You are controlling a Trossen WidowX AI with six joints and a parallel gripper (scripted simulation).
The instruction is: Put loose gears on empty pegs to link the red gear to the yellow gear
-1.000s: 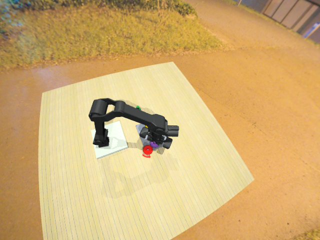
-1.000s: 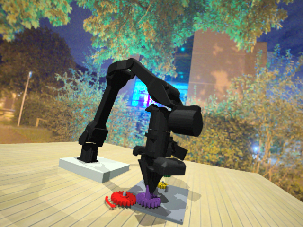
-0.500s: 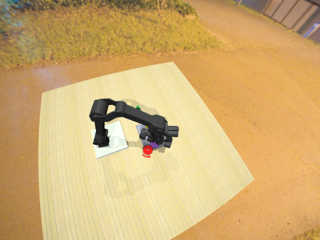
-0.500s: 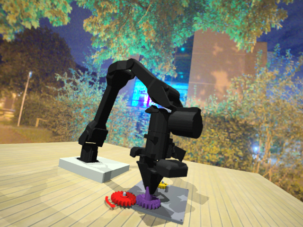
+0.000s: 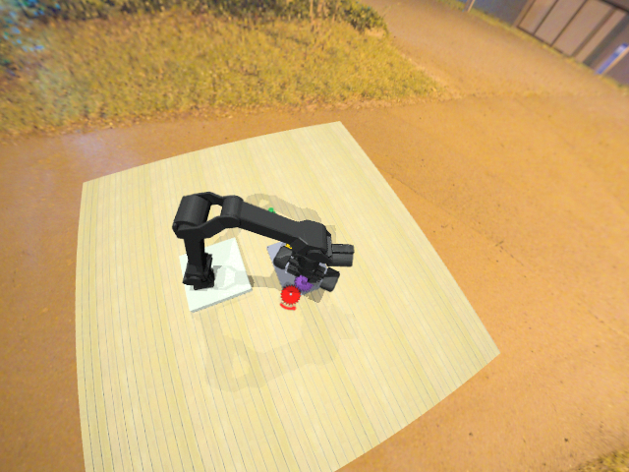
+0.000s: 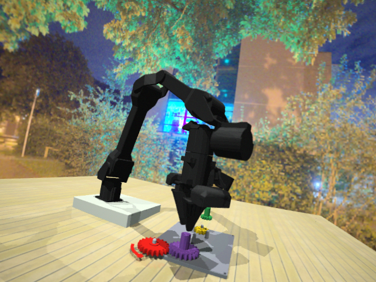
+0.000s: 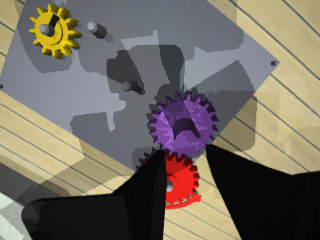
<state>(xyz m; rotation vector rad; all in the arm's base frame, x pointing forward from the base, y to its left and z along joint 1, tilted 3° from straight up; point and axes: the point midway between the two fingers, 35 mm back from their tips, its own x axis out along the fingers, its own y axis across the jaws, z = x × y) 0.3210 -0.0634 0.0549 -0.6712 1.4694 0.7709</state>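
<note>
Right now my gripper tip is 4 cm above the purple gear. From my gripper tip the other things lie so: yellow gear (2 cm behind, 14 cm to the left, 4 cm below); then red arrow (6 cm behind, 7 cm to the right, 5 cm below); then red gear (5 cm behind, 4 cm to the right, 4 cm below).
</note>
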